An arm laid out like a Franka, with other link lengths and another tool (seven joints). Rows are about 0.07 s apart.
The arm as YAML. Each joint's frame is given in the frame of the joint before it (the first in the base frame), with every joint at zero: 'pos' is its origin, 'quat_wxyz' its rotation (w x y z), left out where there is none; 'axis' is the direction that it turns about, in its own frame. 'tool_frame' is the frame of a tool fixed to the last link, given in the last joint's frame.
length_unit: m
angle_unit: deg
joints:
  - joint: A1
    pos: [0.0, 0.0, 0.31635]
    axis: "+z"
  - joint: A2
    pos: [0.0, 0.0, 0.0]
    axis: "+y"
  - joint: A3
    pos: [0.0, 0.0, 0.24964]
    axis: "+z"
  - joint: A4
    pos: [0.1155, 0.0, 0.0]
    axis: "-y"
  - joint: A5
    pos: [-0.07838, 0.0, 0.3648]
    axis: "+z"
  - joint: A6
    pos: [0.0, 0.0, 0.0]
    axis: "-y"
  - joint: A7
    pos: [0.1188, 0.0, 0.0]
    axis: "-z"
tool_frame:
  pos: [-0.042, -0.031, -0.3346]
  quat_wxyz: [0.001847, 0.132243, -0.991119, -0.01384]
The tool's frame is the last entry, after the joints.
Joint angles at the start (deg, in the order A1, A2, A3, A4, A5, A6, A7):
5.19, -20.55, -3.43, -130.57, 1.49, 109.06, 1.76
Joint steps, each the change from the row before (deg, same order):
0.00, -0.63, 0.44, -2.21, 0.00, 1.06, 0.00
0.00, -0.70, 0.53, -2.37, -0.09, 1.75, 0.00
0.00, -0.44, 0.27, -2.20, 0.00, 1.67, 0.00
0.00, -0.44, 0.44, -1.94, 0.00, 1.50, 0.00
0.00, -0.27, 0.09, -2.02, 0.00, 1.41, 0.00
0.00, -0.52, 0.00, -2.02, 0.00, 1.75, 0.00
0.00, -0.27, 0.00, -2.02, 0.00, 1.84, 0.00
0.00, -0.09, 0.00, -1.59, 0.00, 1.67, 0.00
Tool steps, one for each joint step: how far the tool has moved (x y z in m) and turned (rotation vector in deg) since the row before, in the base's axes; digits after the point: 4 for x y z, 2 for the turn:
-0.0076, 0.0030, -0.0105, -0.15, 0.51, 0.41
-0.0048, 0.0030, -0.0103, -0.26, -0.10, 0.50
-0.0050, 0.0016, -0.0111, -0.11, 0.08, 0.22
-0.0044, 0.0025, -0.0093, -0.17, -0.01, 0.38
-0.0063, 0.0002, -0.0113, -0.06, 0.34, 0.06
-0.0039, -0.0002, -0.0090, 0.01, -0.25, -0.03
-0.0044, -0.0003, -0.0107, -0.01, -0.09, -0.04
-0.0028, -0.0002, -0.0090, -0.01, -0.17, -0.04

